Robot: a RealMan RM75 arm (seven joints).
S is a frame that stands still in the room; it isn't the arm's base.
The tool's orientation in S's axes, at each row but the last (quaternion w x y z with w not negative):
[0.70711 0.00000 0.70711 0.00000]
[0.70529 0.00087 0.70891 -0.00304]
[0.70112 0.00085 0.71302 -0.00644]
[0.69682 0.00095 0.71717 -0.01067]
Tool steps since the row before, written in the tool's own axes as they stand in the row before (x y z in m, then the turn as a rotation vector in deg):
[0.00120 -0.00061 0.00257 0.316 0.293 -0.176]
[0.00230 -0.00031 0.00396 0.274 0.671 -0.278]
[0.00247 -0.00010 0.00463 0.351 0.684 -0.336]
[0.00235 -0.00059 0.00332 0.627 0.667 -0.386]
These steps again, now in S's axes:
[0.00257 -0.00061 -0.00120 -0.176 0.293 -0.316]
[0.00395 -0.00034 -0.00232 -0.276 0.672 -0.275]
[0.00459 -0.00017 -0.00255 -0.335 0.685 -0.351]
[0.00324 -0.00068 -0.00244 -0.393 0.665 -0.625]

